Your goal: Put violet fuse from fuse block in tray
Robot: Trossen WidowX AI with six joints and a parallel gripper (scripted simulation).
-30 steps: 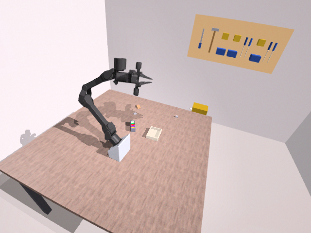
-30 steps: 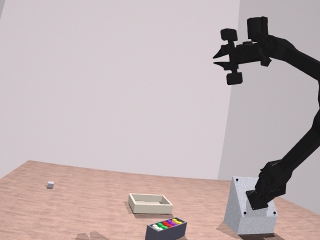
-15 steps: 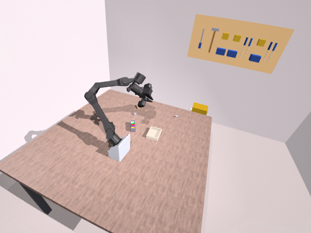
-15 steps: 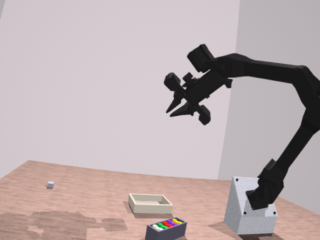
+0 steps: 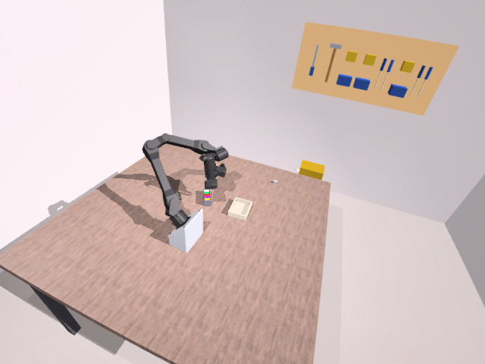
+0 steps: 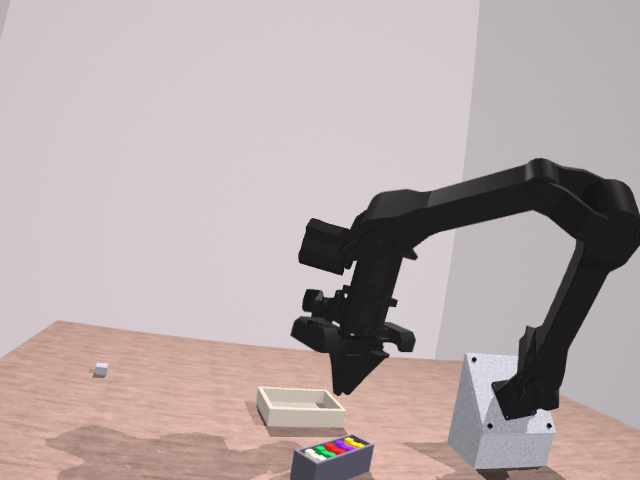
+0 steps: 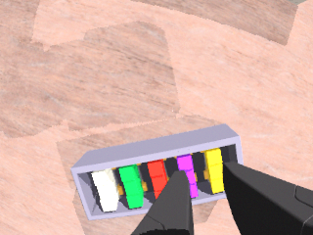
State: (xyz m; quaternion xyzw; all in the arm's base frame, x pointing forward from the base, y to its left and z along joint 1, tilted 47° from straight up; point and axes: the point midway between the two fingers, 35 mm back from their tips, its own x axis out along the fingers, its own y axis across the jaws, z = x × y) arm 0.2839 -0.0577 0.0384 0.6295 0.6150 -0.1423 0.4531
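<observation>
My gripper tip is now 80 mm above the violet fuse, 30 mm to the right of it and 10 mm past it. The rest, counted from my gripper tip: beige tray: 170 mm to the right, 100 mm below.
</observation>
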